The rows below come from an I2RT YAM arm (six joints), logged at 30 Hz.
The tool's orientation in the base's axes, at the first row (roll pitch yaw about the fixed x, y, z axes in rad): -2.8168 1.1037 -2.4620
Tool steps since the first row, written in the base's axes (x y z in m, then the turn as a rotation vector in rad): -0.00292 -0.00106 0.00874 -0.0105 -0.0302 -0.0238; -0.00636 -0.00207 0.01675 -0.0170 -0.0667 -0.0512; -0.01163 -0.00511 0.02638 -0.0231 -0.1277 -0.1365; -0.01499 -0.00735 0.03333 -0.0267 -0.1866 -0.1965; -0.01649 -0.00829 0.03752 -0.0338 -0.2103 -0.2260
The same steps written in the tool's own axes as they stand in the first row. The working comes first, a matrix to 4 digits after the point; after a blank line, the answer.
The tool's axes in the first row as the columns of a matrix, in the base's axes (used below as rounded here):
-0.3503 -0.3740 0.8588
-0.2830 0.9162 0.2836
-0.8929 -0.1437 -0.4268

-0.00648 -0.00114 -0.00654 0.0335 -0.0203 -0.0074; -0.01214 -0.00192 -0.01320 0.0705 -0.0474 -0.0117; -0.01803 -0.00412 -0.02270 0.1661 -0.0887 0.0022; -0.02243 -0.00592 -0.02918 0.2376 -0.1327 0.0080; -0.02538 -0.00682 -0.03253 0.2732 -0.1476 0.0078
